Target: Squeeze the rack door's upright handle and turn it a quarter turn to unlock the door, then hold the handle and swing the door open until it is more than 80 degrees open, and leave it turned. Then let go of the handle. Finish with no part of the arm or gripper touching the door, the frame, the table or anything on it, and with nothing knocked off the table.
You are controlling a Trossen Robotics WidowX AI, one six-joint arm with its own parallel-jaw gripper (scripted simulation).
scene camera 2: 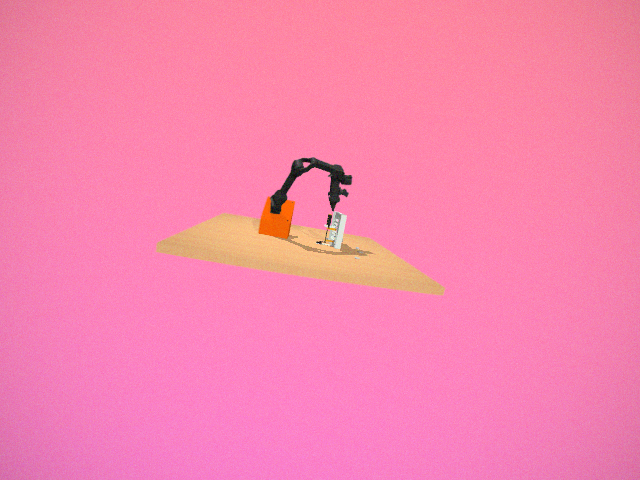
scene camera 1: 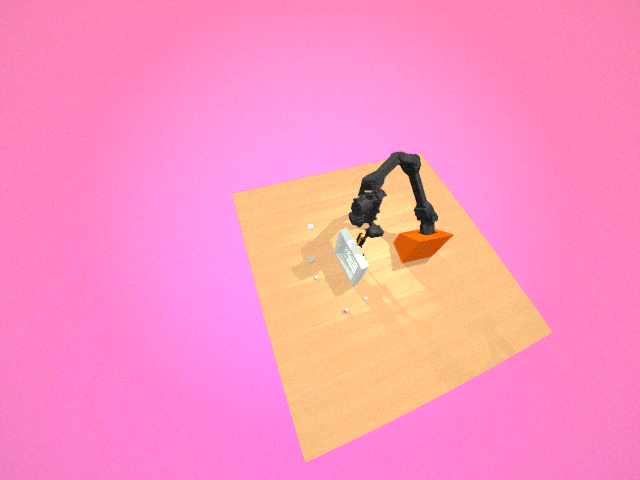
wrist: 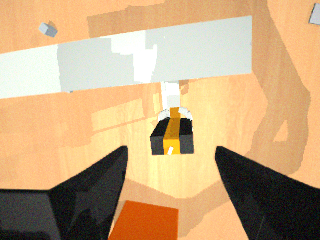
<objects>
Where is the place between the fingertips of my gripper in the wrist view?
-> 171, 151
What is my gripper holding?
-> Nothing.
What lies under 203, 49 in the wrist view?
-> A white rack.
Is my gripper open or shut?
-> Open.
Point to a white rack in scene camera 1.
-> At 344, 237
</objects>
